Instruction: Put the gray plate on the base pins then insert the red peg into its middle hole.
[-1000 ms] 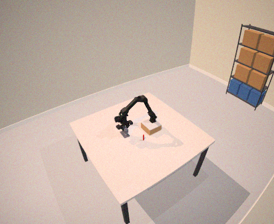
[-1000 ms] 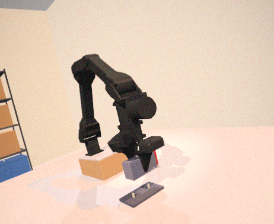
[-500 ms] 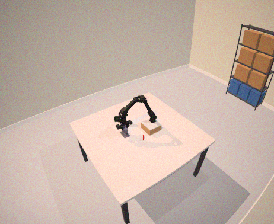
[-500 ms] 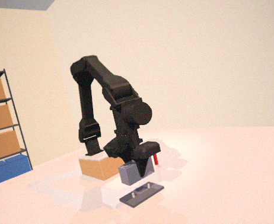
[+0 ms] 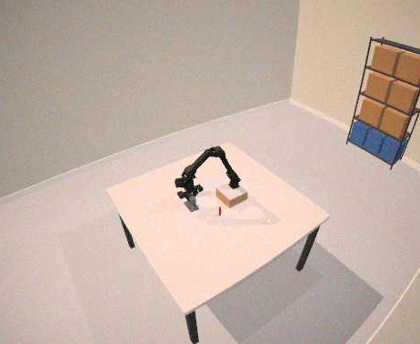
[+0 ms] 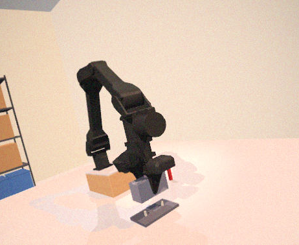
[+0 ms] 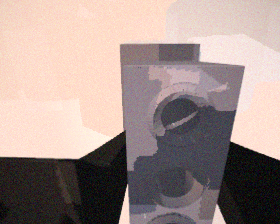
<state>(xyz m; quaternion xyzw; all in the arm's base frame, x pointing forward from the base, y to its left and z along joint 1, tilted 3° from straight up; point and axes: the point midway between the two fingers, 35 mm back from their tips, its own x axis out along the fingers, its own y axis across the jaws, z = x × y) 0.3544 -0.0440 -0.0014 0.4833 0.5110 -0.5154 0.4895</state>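
Right now my gripper tip is 5 cm above the dark base. Also, from my gripper tip: red peg (19 cm to the left, 14 cm behind, 2 cm below); then gray plate (3 cm above).
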